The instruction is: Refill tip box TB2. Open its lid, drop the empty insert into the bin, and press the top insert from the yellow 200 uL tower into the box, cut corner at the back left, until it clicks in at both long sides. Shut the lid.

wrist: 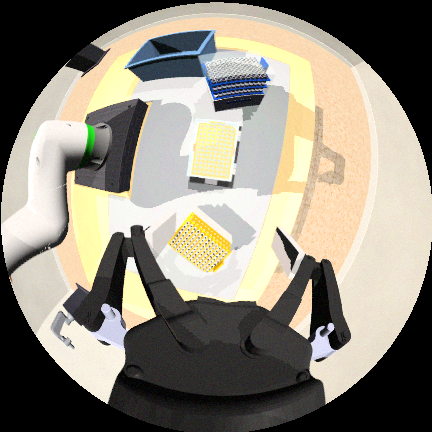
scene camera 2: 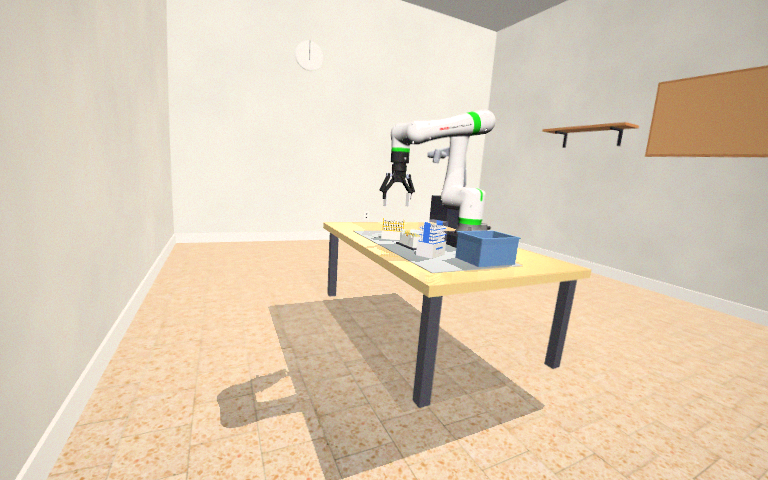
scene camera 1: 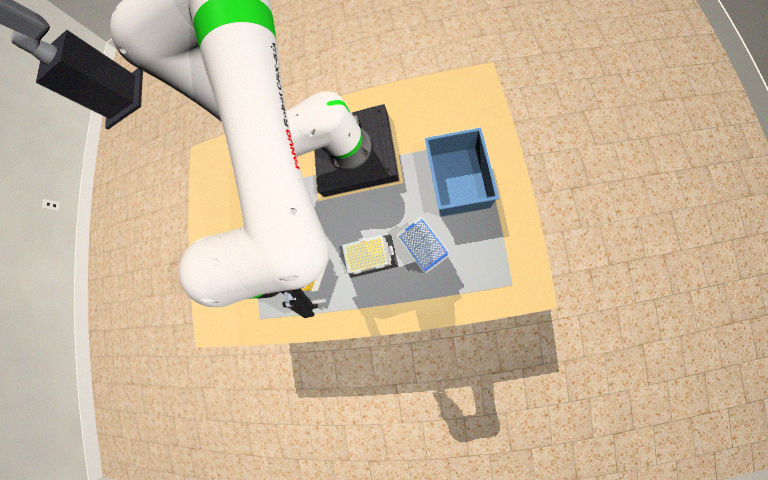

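Observation:
My gripper (scene camera 2: 396, 202) (wrist: 225, 229) is open and empty, high above the yellow tower (scene camera 1: 307, 285) (scene camera 2: 393, 224) (wrist: 200, 242). The arm hides most of that tower in scene camera 1; its yellow inserts stand on a white base, turned at an angle in the wrist view. Tip box TB2 (scene camera 1: 367, 254) (scene camera 2: 408, 237) (wrist: 215, 150) sits in a dark holder between the two towers. Its clear lid looks shut, with a pale yellow grid showing through. The blue bin (scene camera 1: 470, 208) (scene camera 2: 487, 249) (wrist: 170, 67) stands beyond the box. The cut corner is too small to make out.
A blue tower (scene camera 1: 423, 244) (scene camera 2: 433, 233) (wrist: 237, 82) stands between the tip box and the bin. The arm's black base block (scene camera 1: 376, 124) (wrist: 120, 145) stands at the back of the table (scene camera 1: 526, 271) (scene camera 2: 509, 277). A grey mat (scene camera 1: 487, 260) lies under the boxes.

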